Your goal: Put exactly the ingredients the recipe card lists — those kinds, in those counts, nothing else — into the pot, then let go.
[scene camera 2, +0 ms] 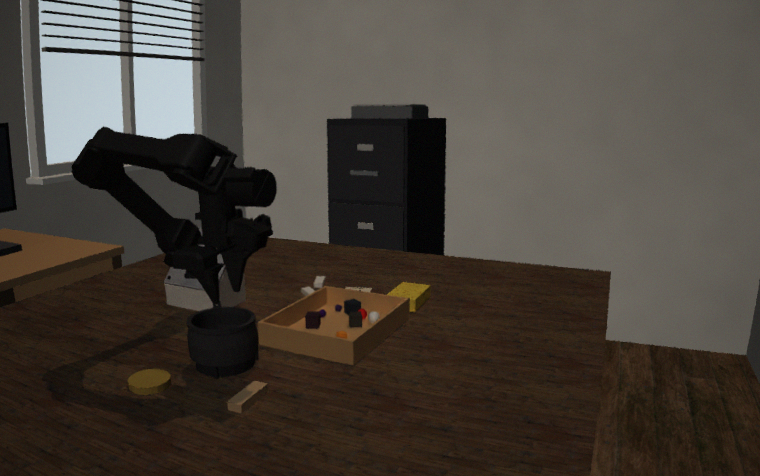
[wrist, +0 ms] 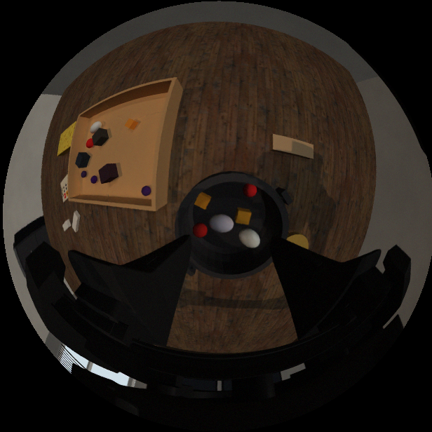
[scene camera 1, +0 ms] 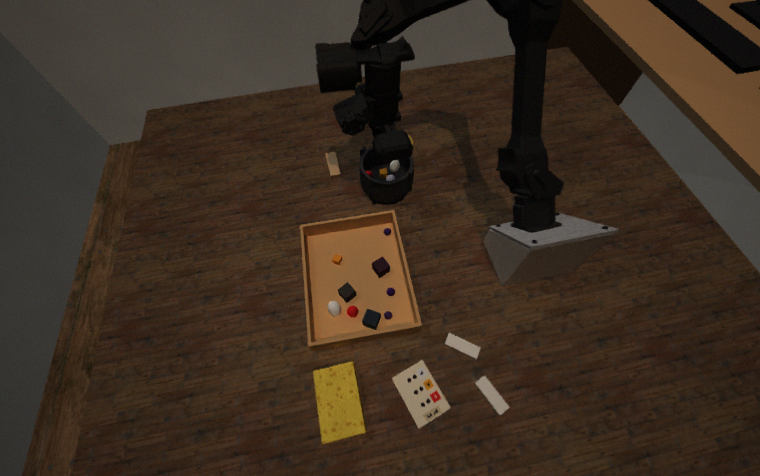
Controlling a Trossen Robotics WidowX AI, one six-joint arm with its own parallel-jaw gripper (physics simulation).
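Places are measured from the arm's base along level axes (x ahead, y left, z up), in millimetres.
Where they show: gripper, fingertip midpoint: (scene camera 2: 226,297); arm's base, origin of the base link: (scene camera 1: 535,225).
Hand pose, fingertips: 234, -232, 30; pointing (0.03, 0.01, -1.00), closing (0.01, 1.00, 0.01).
Each offset is from my fingertips to the top centre of the thing, as dx, dy, dz.
The dark pot @(-12, -5, -28) (scene camera 1: 387,191) (scene camera 2: 223,343) (wrist: 231,176) stands upright. In it the wrist view shows two red balls (wrist: 250,190) (wrist: 200,230), two orange cubes (wrist: 202,200) (wrist: 243,216), a pale lilac egg-shaped piece (wrist: 221,223) and a white one (wrist: 249,238). My gripper (scene camera 2: 226,297) (wrist: 231,241) is open and empty above the pot, pointing down. The recipe card @(+55, +439, -122) (scene camera 1: 413,400) has rows with dark dots beside lilac, orange and red pictures, and a tan patch at the bottom. The tray @(+111, +207, -78) (scene camera 1: 305,280) (scene camera 2: 314,348) holds an orange cube @(+141, +157, -102) (scene camera 1: 337,259), a white egg @(+167, +259, -93) (scene camera 1: 334,308), a red ball @(+135, +273, -96) (scene camera 1: 352,311), purple balls and dark cubes.
A yellow sponge-like block @(+191, +416, -93) (scene camera 1: 339,402) lies in front of the tray. Two white bars @(-41, +387, -111) (scene camera 1: 462,345) @(-57, +475, -111) (scene camera 1: 492,395) lie near the card. A tan wooden block @(+97, -102, -108) (scene camera 1: 333,163) (scene camera 2: 246,396) and a yellow disc @(-81, -126, -111) (scene camera 2: 149,381) (wrist: 298,242) lie beside the pot.
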